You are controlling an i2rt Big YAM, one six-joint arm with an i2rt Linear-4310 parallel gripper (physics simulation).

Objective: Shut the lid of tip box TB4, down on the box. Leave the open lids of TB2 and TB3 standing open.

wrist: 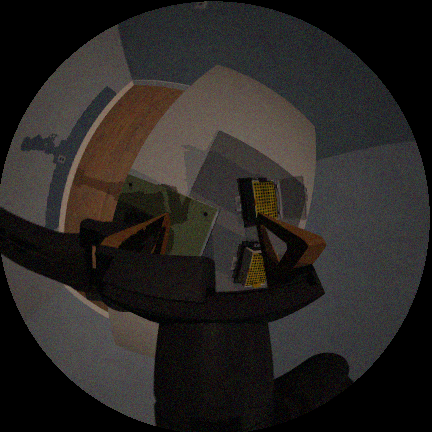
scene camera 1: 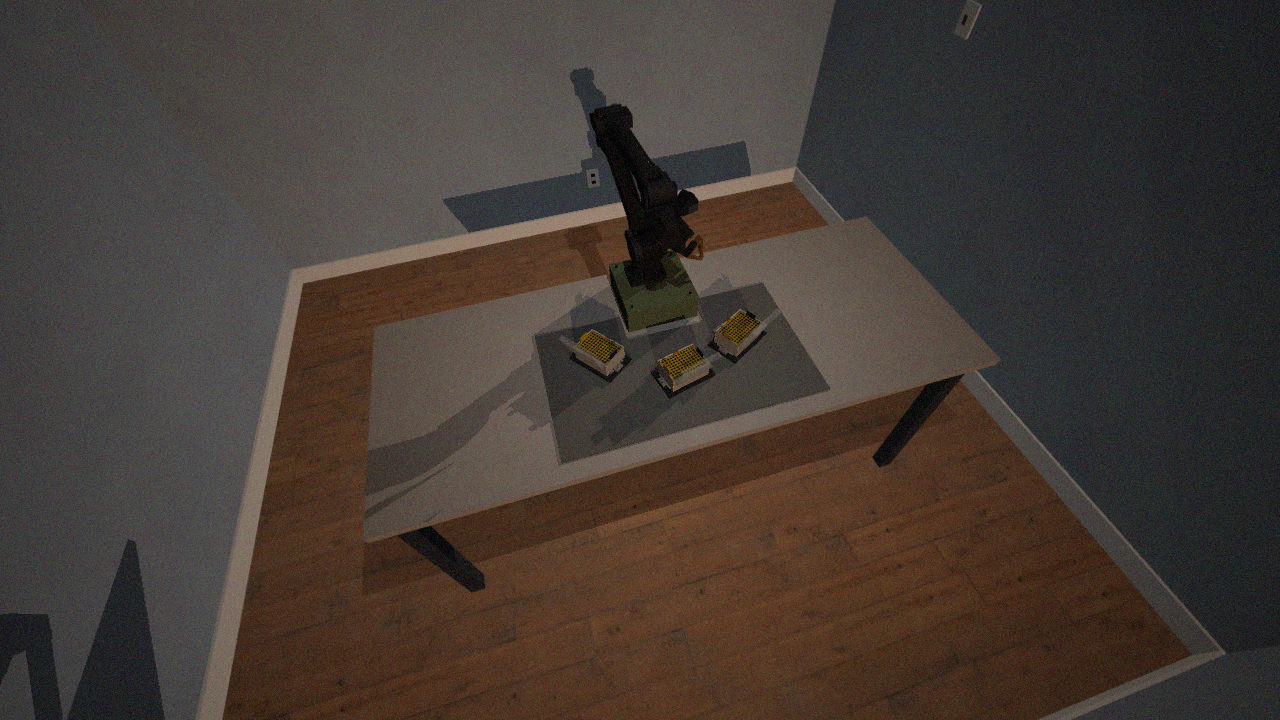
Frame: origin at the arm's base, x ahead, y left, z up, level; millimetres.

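Seen in the pictures: gripper, fingertip midpoint: [wrist: 212, 216] [scene camera 1: 690, 252]; arm's base at its link origin: [scene camera 1: 645, 274].
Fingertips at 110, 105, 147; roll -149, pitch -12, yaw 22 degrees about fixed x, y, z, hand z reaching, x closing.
Note:
Offsets run from my fingertips to a thing's middle, as dx, dy, dz. "pt": to the spot under its first point. Level surfaces: height alone.
Three white tip boxes with yellow tip racks stand on the grey mat: a left one @(+112, -318, -169) [scene camera 1: 599, 351], a middle one @(+241, -102, -169) [scene camera 1: 682, 368] [wrist: 255, 270] and a right one @(+170, +100, -169) [scene camera 1: 738, 333] [wrist: 265, 199]. Their labels are too small to read, so I cannot tell which is TB4. A pale see-through lid @(pt +143, -399, -91) [scene camera 1: 569, 343] stands open at the left box's left side. Another lid @(pt +236, +153, -91) [scene camera 1: 770, 319] stands open at the right box's right side. The middle box's lid is faint, seemingly open at its right. My gripper [scene camera 1: 695, 248] [wrist: 212, 216] is open and empty, high above the table near the arm's base.
The dark arm rises from a green base block [scene camera 1: 656, 300] [wrist: 195, 230] behind the boxes, at the back edge of the table @(dz -237) [scene camera 1: 895, 304]. The grey mat @(dz -233) [scene camera 1: 590, 438] [wrist: 215, 150] lies in front of the base. The arm hides part of the wrist view.

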